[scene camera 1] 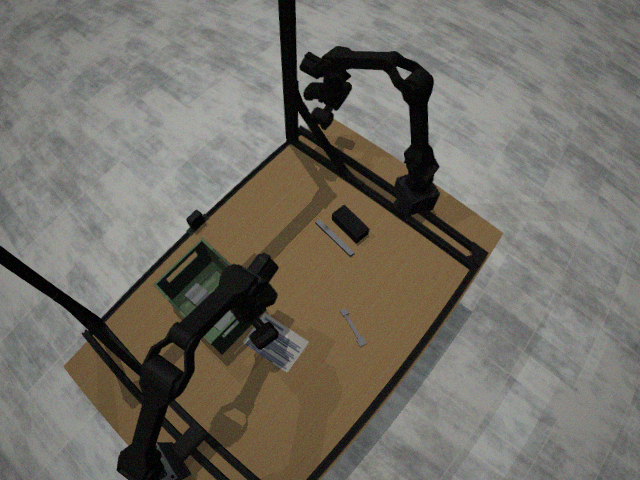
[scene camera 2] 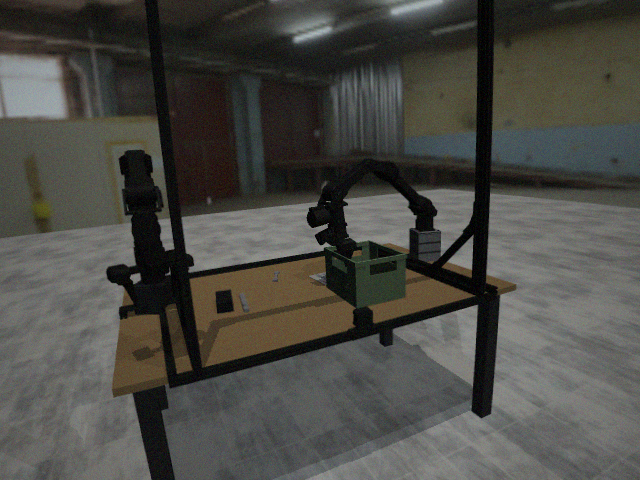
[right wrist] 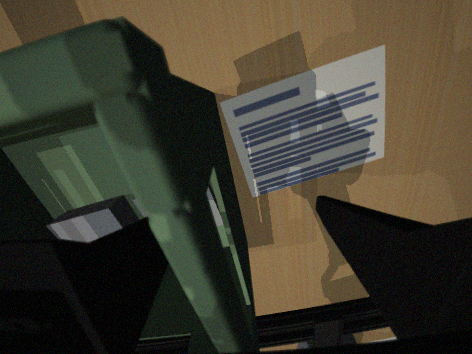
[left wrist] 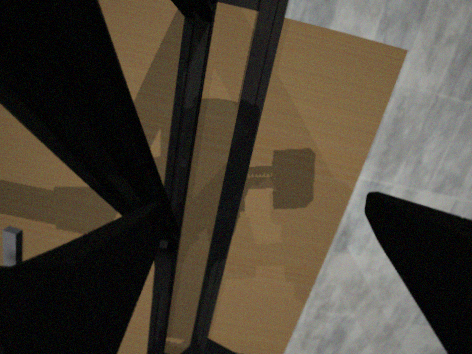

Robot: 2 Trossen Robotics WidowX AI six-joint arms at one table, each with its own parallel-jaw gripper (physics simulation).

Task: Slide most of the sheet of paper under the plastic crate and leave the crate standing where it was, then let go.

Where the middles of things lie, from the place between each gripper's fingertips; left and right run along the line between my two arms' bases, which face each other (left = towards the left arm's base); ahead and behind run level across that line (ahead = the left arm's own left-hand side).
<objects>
My right gripper is now 7 cm short of the sheet of paper (scene camera 1: pixel 283 352), 7 cm above it and 2 cm to the right of it. Also, from my right hand: green plastic crate (scene camera 2: pixel 367 280) 12 cm behind, 1 cm to the right.
The green plastic crate lies 13 cm ahead of my left hand, 63 cm to the right of it and 7 cm below it. The rest, counted from my left hand: sheet of paper 32 cm ahead, 60 cm to the right, 14 cm below.
</objects>
